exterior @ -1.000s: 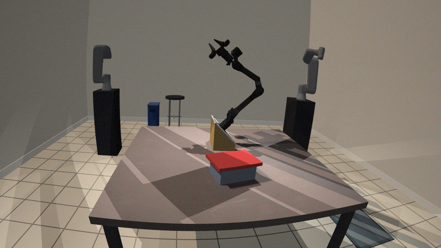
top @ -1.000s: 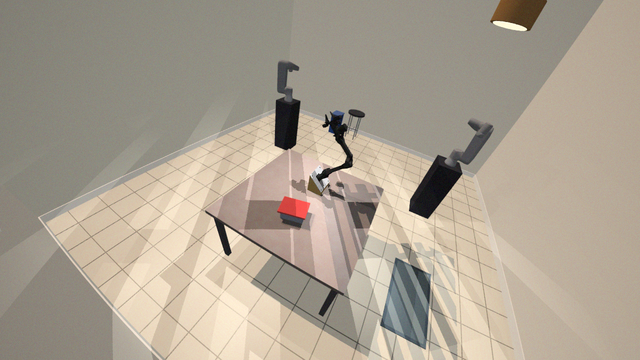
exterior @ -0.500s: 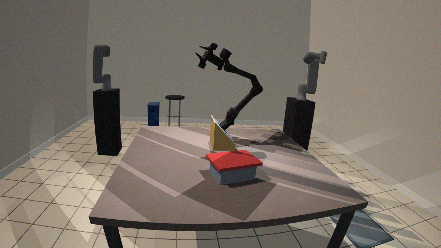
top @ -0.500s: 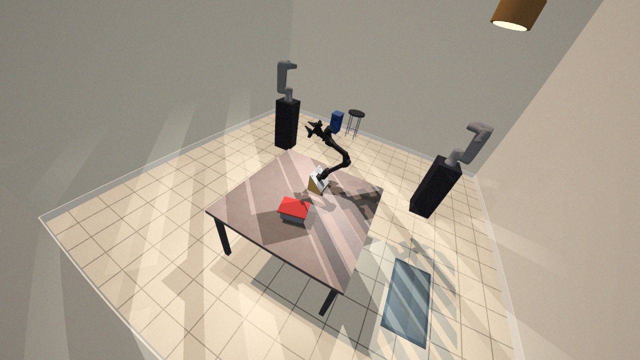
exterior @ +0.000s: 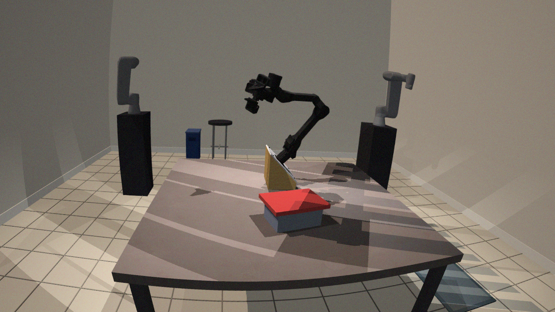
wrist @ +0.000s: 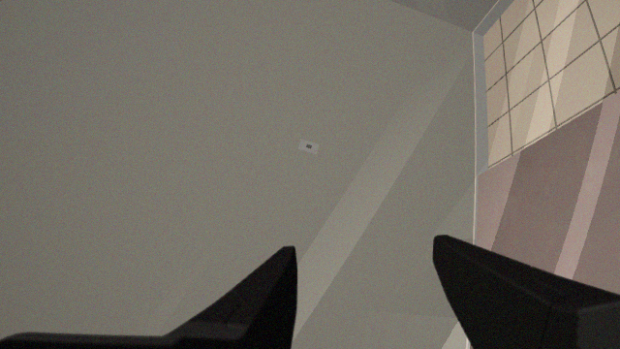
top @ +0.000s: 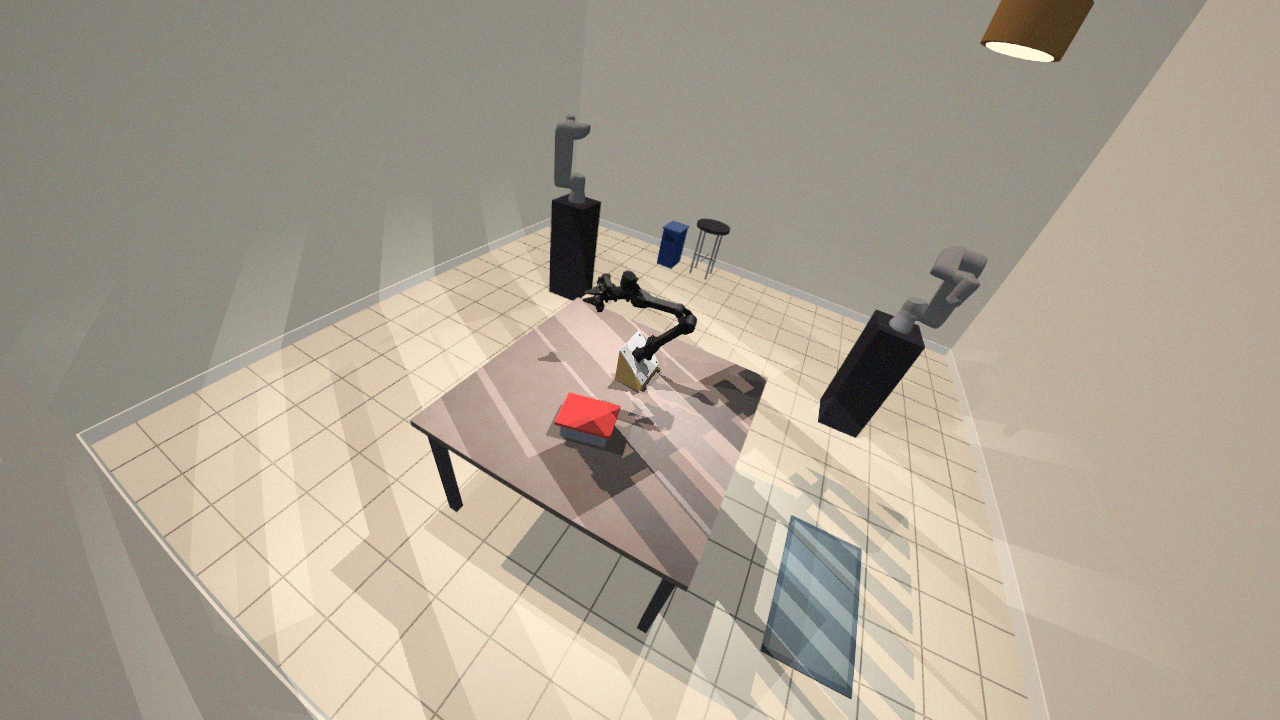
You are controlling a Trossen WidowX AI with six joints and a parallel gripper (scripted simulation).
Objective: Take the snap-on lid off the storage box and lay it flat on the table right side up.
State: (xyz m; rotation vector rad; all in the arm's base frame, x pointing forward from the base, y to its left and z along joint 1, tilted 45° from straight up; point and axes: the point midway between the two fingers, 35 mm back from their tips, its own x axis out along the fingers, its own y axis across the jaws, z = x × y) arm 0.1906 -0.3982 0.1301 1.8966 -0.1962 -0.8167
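My gripper tip is 40 cm above the snap-on lid, 23 cm short of it and 20 cm to the right of it. The rest, counted from my gripper tip: storage box 45 cm below, 23 cm ahead, 20 cm to the left.
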